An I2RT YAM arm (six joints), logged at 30 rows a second.
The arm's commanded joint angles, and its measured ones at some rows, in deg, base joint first. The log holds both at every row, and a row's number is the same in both.
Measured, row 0: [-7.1, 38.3, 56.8, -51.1, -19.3, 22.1]
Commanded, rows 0 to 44: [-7.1, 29.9, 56.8, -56.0, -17.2, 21.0]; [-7.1, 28.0, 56.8, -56.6, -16.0, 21.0]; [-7.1, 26.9, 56.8, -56.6, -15.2, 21.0]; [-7.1, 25.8, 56.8, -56.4, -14.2, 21.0]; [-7.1, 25.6, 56.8, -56.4, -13.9, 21.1]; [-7.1, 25.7, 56.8, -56.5, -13.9, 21.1]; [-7.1, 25.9, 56.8, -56.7, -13.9, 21.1]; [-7.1, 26.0, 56.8, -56.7, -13.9, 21.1]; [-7.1, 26.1, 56.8, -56.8, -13.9, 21.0]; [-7.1, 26.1, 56.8, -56.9, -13.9, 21.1]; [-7.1, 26.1, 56.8, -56.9, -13.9, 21.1]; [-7.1, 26.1, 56.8, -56.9, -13.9, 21.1]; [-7.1, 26.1, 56.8, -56.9, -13.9, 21.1]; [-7.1, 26.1, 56.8, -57.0, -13.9, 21.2]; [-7.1, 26.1, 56.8, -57.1, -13.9, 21.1]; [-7.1, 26.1, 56.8, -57.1, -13.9, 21.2]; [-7.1, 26.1, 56.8, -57.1, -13.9, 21.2]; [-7.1, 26.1, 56.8, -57.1, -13.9, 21.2]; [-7.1, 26.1, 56.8, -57.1, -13.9, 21.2]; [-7.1, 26.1, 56.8, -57.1, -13.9, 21.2]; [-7.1, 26.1, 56.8, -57.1, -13.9, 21.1]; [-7.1, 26.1, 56.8, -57.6, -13.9, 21.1]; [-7.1, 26.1, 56.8, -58.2, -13.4, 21.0]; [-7.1, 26.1, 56.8, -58.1, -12.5, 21.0]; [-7.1, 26.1, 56.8, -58.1, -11.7, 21.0]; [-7.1, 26.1, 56.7, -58.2, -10.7, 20.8]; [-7.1, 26.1, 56.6, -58.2, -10.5, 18.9]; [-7.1, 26.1, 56.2, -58.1, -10.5, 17.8]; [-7.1, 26.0, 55.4, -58.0, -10.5, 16.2]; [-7.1, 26.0, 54.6, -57.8, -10.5, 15.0]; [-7.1, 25.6, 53.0, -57.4, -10.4, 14.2]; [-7.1, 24.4, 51.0, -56.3, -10.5, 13.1]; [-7.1, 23.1, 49.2, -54.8, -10.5, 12.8]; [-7.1, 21.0, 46.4, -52.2, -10.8, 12.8]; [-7.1, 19.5, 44.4, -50.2, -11.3, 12.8]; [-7.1, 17.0, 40.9, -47.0, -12.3, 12.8]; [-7.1, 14.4, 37.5, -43.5, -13.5, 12.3]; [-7.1, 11.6, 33.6, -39.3, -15.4, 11.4]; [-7.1, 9.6, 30.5, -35.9, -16.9, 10.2]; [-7.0, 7.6, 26.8, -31.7, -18.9, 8.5]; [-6.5, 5.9, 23.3, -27.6, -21.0, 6.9]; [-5.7, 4.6, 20.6, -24.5, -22.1, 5.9]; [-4.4, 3.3, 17.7, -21.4, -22.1, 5.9]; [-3.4, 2.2, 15.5, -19.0, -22.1, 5.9]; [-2.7, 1.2, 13.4, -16.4, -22.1, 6.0]
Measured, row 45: [-4.6, 4.2, 17.7, -20.4, -19.3, 8.1]
